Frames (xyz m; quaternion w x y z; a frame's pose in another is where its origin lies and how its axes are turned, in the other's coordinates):
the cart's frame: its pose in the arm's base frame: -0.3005 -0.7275 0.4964 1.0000 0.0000 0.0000 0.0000
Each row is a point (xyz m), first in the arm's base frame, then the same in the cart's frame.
Working: the arm's base frame: its pose in the cart's frame: 0.3005 0.7275 -0.4964 1.0000 0.0000 0.0000 0.0000

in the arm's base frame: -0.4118 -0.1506 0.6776
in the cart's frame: -0.1113 0.5769 0.1812
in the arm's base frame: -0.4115 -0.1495 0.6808
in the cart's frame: -0.1110 0.5780 0.1844
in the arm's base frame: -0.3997 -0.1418 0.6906
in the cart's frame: -0.0992 0.5857 0.1942
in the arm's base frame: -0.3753 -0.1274 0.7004
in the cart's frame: -0.0748 0.6001 0.2040
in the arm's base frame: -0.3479 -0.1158 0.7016
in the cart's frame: -0.0474 0.6117 0.2052
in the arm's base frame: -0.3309 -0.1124 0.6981
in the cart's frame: -0.0304 0.6151 0.2017
